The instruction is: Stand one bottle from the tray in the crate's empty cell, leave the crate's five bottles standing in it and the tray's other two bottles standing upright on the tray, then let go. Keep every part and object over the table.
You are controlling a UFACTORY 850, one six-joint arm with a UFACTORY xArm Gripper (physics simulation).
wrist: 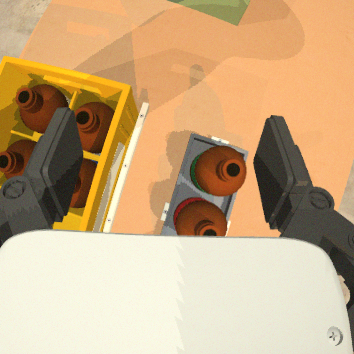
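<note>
My gripper [168,132] is open, its two dark fingers wide apart with nothing between their pads; it hangs above the grey tray [187,160] and the gap beside the crate. A brown bottle with a green band [220,171] stands at the tray's far end. A second brown bottle with a red band [201,219] stands nearer, partly cut off by the gripper's white body. The yellow crate [107,82] is at the left. Brown bottles [47,110] [96,127] [20,155] [86,187] show in its cells, some partly behind the left finger. The crate's near part and the tray's near end are hidden.
A white strip [126,165] runs along the crate's right side, between crate and tray. A green object [220,9] lies at the far edge of the view on the orange table top [280,90]. Grey floor [17,25] shows beyond the table's left edge.
</note>
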